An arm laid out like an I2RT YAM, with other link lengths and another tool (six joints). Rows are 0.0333 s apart.
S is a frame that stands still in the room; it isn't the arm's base.
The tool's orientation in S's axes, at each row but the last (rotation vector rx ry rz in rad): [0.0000, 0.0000, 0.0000]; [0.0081, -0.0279, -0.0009]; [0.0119, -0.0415, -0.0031]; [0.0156, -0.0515, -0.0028]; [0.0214, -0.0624, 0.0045]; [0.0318, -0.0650, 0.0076]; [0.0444, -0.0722, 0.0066]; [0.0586, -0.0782, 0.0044]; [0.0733, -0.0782, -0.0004]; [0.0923, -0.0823, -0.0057]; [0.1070, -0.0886, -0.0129]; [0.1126, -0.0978, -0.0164]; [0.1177, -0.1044, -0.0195]
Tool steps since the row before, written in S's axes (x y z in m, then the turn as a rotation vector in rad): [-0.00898, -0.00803, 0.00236, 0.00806, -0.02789, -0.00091]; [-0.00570, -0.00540, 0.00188, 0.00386, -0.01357, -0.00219]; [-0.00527, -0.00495, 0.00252, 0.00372, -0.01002, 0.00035]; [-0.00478, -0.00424, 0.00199, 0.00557, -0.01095, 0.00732]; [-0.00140, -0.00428, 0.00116, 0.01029, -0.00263, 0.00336]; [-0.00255, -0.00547, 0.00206, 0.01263, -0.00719, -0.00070]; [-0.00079, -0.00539, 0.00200, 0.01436, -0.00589, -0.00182]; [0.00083, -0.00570, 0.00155, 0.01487, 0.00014, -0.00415]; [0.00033, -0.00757, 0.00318, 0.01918, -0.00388, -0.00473]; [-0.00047, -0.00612, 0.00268, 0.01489, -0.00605, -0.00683]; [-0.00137, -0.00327, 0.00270, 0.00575, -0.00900, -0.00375]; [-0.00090, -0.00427, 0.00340, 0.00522, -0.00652, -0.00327]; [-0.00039, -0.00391, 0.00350, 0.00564, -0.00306, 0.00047]
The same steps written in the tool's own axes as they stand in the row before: [-0.00898, -0.00803, 0.00236, 0.00806, -0.02789, -0.00091]; [-0.00564, -0.00539, 0.00208, 0.00381, -0.01358, -0.00219]; [-0.00514, -0.00493, 0.00279, 0.00376, -0.01000, 0.00031]; [-0.00466, -0.00422, 0.00230, 0.00597, -0.01082, 0.00719]; [-0.00134, -0.00425, 0.00134, 0.01047, -0.00261, 0.00277]; [-0.00245, -0.00538, 0.00240, 0.01251, -0.00732, -0.00129]; [-0.00067, -0.00529, 0.00229, 0.01416, -0.00608, -0.00258]; [0.00094, -0.00561, 0.00181, 0.01450, -0.00020, -0.00530]; [0.00060, -0.00732, 0.00369, 0.01876, -0.00426, -0.00592]; [-0.00019, -0.00585, 0.00326, 0.01434, -0.00663, -0.00745]; [-0.00107, -0.00297, 0.00314, 0.00556, -0.00930, -0.00327]; [-0.00047, -0.00387, 0.00393, 0.00502, -0.00679, -0.00302]; [0.00007, -0.00347, 0.00395, 0.00573, -0.00291, 0.00023]
